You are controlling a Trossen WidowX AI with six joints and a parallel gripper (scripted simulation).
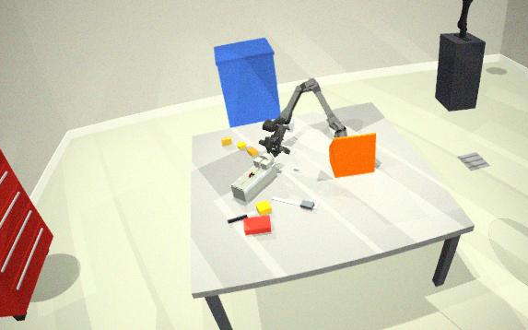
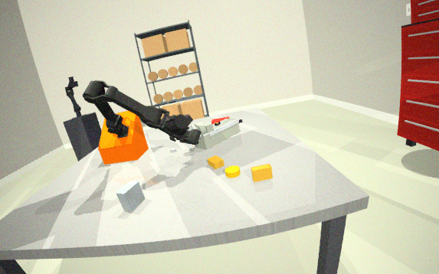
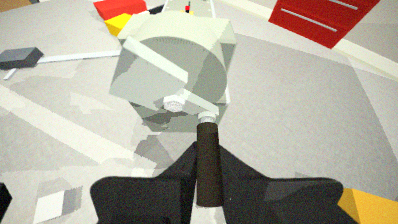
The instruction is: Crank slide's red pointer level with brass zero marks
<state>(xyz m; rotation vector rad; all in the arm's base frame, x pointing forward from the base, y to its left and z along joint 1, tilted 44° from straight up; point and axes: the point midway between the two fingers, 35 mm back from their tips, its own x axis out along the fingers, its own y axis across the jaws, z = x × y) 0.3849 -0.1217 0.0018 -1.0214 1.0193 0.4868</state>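
My gripper tip is now 1 cm past the dark brown crank handle, 1 cm to the left of it and 3 cm below it. The rest, counted from my gripper tip: yellow block 5 cm ahead, 34 cm to the left, 3 cm below; grey cube 17 cm behind, 38 cm to the right, 1 cm below; red pointer 10 cm ahead, 16 cm to the left, 4 cm above.
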